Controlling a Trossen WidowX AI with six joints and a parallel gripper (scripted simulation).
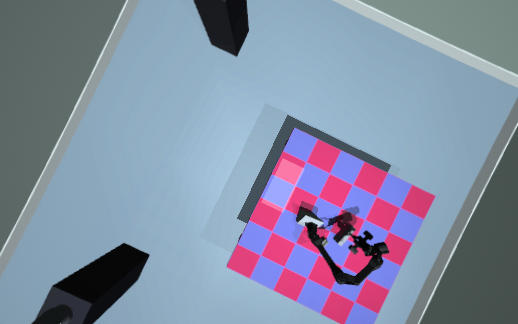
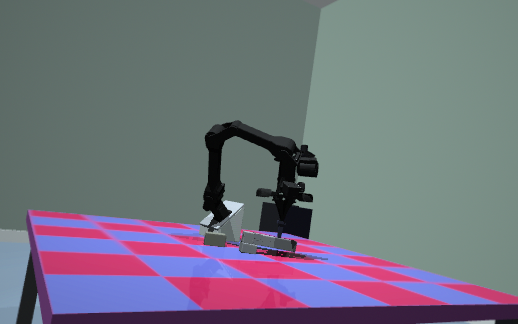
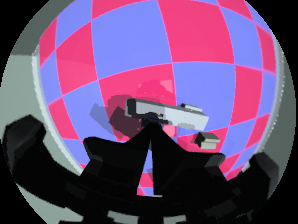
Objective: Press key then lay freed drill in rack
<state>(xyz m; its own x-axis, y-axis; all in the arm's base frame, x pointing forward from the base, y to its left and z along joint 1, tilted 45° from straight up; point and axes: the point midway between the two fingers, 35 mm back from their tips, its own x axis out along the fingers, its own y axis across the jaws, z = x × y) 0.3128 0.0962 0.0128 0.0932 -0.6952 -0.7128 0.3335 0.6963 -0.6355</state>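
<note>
Now: the dark key pin 3 cm below my gripper tip. From my gripper tip the other things lie so: grey rack (14 cm behind, 17 cm to the right, 10 cm below); then drill (2 cm behind, 5 cm to the right, 7 cm below); then grey housing block (2 cm behind, 4 cm to the right, 8 cm below).
</note>
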